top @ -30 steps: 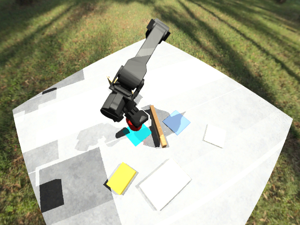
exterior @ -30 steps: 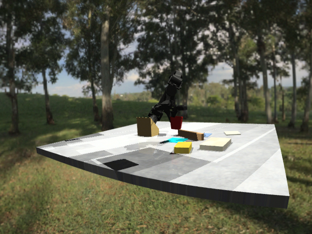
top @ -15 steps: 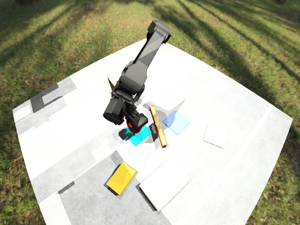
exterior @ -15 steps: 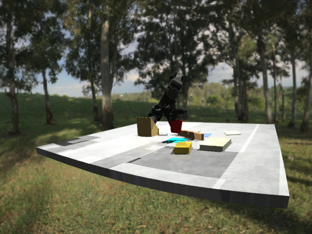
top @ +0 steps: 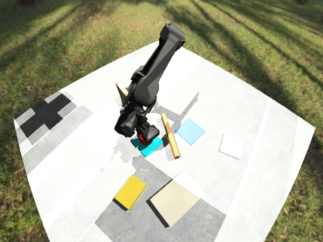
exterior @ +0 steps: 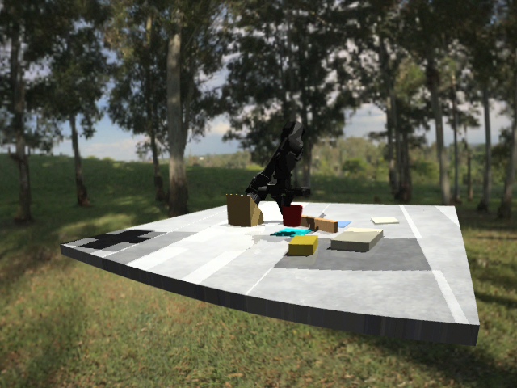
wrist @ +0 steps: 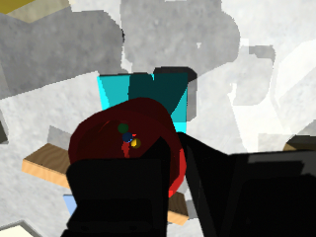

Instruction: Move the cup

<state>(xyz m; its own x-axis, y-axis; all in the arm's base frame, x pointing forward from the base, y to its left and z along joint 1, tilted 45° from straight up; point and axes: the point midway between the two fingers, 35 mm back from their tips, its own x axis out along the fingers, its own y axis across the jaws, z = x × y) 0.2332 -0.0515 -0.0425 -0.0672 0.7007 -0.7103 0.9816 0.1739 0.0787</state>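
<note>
My gripper tip is now 70 mm above the cyan pad, 30 mm short of it and 10 mm to the right of it. From my gripper tip the other things lie so: red cup (30 mm ahead); then pale blue pad (210 mm to the left, 90 mm ahead, 70 mm below); then wooden bar (110 mm to the left, 60 mm ahead, 50 mm below).
</note>
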